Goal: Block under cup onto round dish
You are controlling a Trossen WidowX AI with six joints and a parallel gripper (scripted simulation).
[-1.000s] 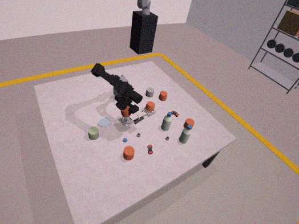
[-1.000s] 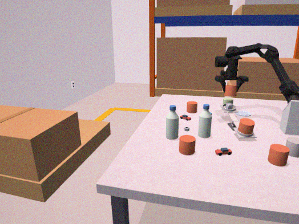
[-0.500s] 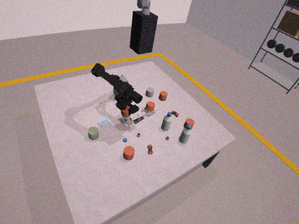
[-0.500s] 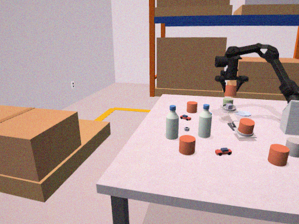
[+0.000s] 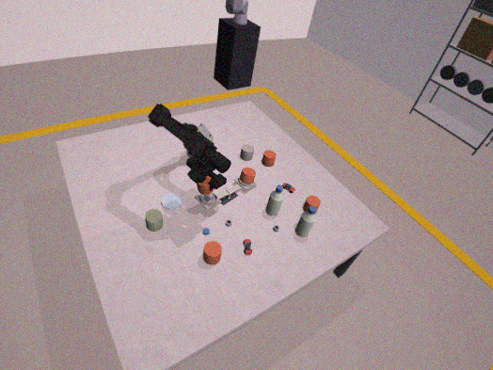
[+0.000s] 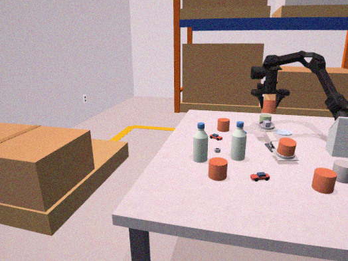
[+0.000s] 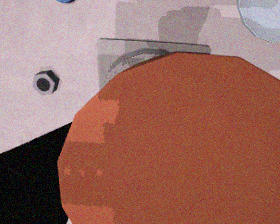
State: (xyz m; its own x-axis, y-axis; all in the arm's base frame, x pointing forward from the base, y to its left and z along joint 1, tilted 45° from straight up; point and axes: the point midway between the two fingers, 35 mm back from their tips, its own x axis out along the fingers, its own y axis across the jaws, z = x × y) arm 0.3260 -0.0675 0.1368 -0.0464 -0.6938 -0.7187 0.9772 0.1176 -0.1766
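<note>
The grey block lies 80 mm below my gripper tip and 20 mm to the left of it. The rest, counted from my gripper tip: small blue disc (160 mm below, 110 mm ahead, 50 mm to the right); then pale round dish (160 mm below, 110 mm behind, 100 mm to the right); then green cylinder (240 mm to the right, 130 mm below, 30 mm behind).
</note>
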